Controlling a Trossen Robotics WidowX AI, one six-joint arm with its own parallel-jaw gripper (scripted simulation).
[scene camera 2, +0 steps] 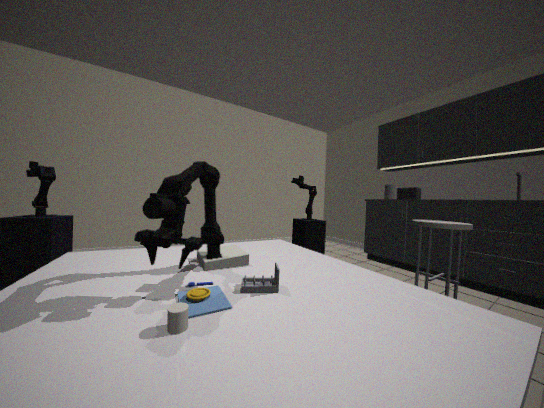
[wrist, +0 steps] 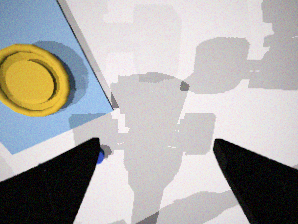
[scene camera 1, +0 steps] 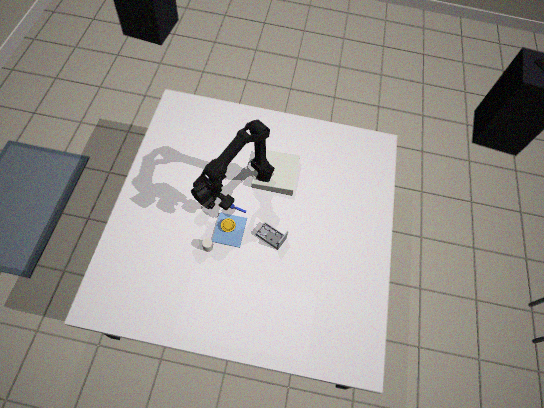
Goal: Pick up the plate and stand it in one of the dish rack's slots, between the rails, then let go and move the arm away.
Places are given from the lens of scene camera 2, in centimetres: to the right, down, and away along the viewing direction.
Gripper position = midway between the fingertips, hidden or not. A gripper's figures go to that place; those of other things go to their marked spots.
my gripper [scene camera 2: 166,266]: -33, 20, 58
blue mat [scene camera 2: 217,301]: -16, 28, 54
